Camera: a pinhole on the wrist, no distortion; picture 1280 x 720 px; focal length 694.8 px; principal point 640.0 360.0 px. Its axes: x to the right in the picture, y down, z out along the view. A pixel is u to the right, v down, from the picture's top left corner.
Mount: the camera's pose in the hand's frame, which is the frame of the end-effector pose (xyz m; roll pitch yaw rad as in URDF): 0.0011 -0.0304 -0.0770 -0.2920 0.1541 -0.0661
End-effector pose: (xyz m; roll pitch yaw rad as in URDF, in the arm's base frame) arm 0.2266 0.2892 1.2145 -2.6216 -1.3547 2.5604
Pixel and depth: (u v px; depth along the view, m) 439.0 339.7 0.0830
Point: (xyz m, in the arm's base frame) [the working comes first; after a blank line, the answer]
In the camera's frame: -0.0240 -0.0024 0.0830

0.2218 0.2804 1.2056
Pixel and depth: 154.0 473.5 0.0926
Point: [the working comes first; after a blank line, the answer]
In the camera's frame: -0.0648 0.0151 0.0926

0.2201 0.2984 1.1639
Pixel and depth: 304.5 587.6 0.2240
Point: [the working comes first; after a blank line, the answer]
In the camera's frame: -0.1082 0.0734 0.2240

0.1181 0.3961 1.1131
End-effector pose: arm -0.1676 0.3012 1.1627 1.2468 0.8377 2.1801
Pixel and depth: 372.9 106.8 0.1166
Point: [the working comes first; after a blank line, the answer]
In the camera's frame: -0.0448 -0.0425 0.1166

-0.1008 0.3121 1.1694
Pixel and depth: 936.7 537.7 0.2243
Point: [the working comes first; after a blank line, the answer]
In the camera's frame: 0.0958 0.0574 0.2243

-0.2054 0.4833 1.1366
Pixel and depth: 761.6 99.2 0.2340
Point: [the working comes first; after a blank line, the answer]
In the camera's frame: 0.0410 -0.0878 0.2340

-0.0582 0.4438 1.1059
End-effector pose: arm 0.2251 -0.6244 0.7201 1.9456 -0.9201 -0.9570
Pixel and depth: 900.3 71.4 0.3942
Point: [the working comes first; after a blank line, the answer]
In the camera's frame: 0.1477 -0.1637 0.3942

0.1718 -1.0101 0.7660
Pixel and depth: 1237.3 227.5 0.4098
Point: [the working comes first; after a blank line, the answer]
In the camera's frame: 0.3523 -0.0781 0.4098

0.2150 -1.0515 0.9801
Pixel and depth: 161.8 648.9 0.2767
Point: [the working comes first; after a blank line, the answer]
In the camera's frame: -0.1904 0.1151 0.2767

-0.0535 -0.6294 0.6649
